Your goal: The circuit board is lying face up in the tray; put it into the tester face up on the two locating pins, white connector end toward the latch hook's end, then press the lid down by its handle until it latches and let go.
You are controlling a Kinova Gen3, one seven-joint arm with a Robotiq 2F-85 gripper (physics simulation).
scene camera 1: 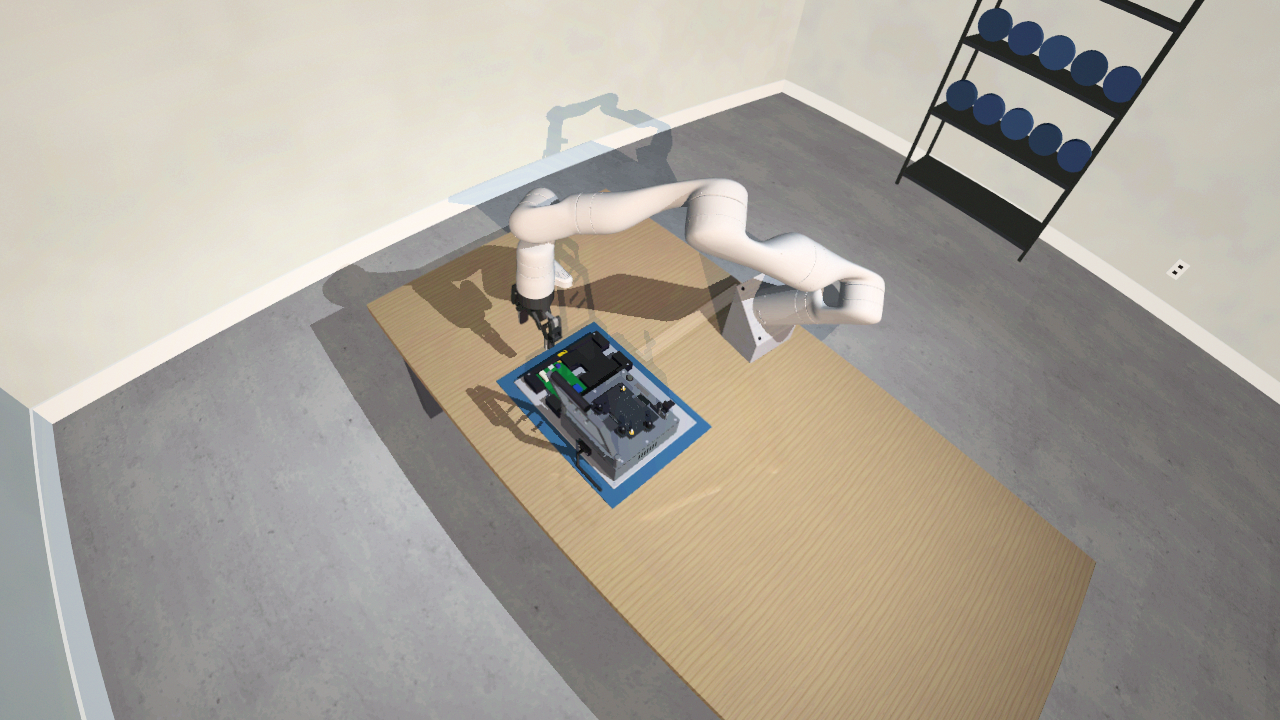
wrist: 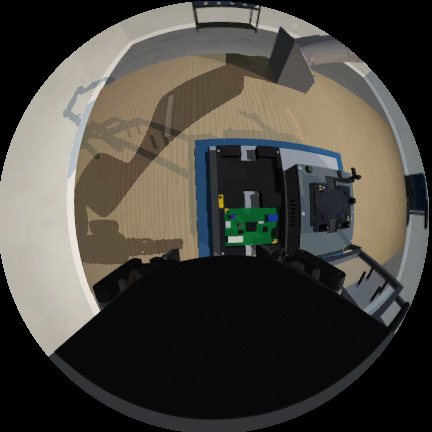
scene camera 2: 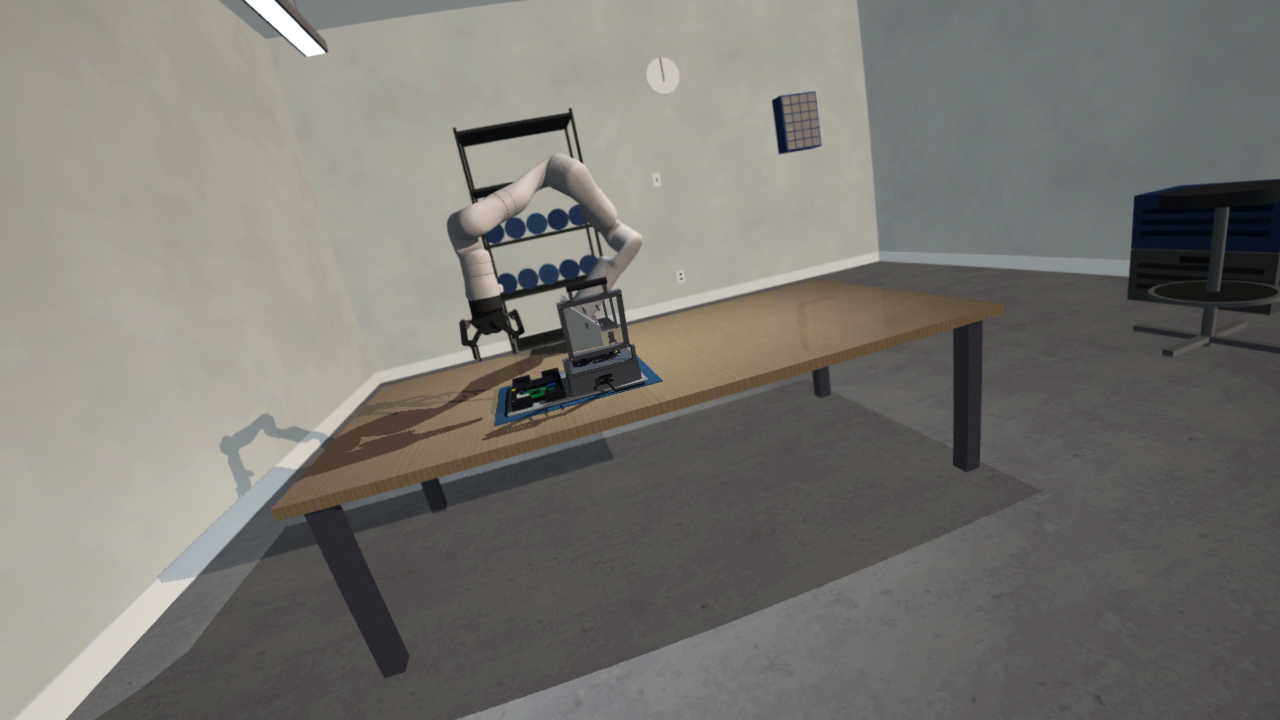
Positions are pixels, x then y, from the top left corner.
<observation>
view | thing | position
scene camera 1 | my gripper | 535, 334
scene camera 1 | clear lid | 573, 402
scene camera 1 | black pin plate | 634, 418
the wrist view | my gripper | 217, 255
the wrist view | green circuit board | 248, 225
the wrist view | clear lid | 369, 286
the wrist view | black pin plate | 329, 203
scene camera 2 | my gripper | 498, 357
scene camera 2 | clear lid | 593, 325
</observation>
